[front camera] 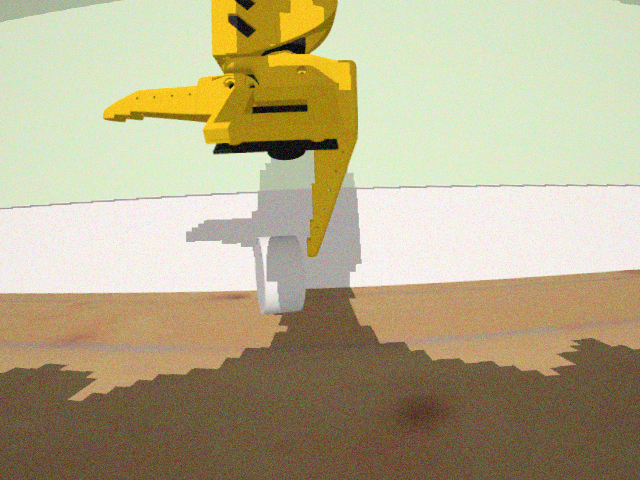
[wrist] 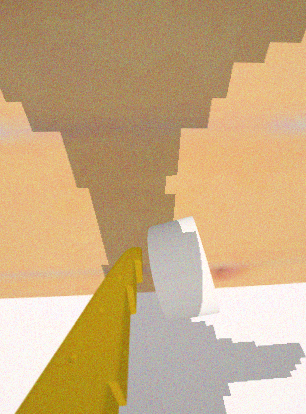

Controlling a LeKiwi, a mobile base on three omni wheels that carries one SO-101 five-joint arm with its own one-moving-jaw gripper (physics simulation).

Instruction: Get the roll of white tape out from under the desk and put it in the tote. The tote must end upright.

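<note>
The roll of white tape stands on its edge on the wooden floor, close to where the wood meets a white surface. My gripper is fully open and empty. In the front camera its moving jaw is swung out to the left, and its fixed jaw points down, with the tip just right of the roll's upper part. In the wrist view the fixed jaw lies left of the roll, with a narrow gap at the tip; the moving jaw is out of the picture. The tote and the desk do not show in either view.
The wooden floor runs across both views, with large dark shadows on it. Behind the roll is a white band, with a pale green surface beyond it in the front camera. The arm's shadow falls around the roll.
</note>
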